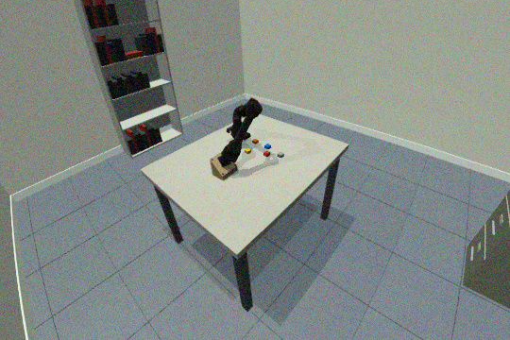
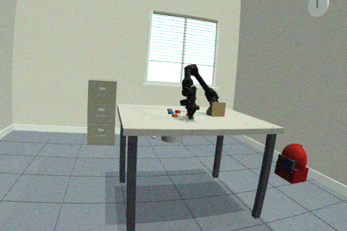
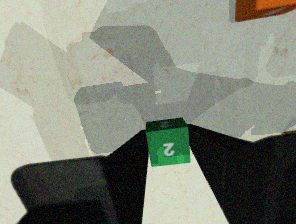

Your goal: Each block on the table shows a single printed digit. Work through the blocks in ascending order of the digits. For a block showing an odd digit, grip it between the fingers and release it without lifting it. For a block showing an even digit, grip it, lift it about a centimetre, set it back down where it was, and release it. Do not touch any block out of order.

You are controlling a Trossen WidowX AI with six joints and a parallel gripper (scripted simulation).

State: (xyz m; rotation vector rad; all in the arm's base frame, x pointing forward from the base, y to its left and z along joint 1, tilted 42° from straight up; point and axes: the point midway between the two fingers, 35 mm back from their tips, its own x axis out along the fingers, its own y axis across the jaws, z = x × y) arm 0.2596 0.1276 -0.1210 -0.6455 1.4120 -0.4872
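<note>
The green block lies 1 cm behind my gripper tip. Round my gripper tip: yellow block 3 cm behind, 12 cm to the right; blue block 10 cm ahead, 18 cm to the right; orange block 9 cm ahead, 7 cm to the right.
</note>
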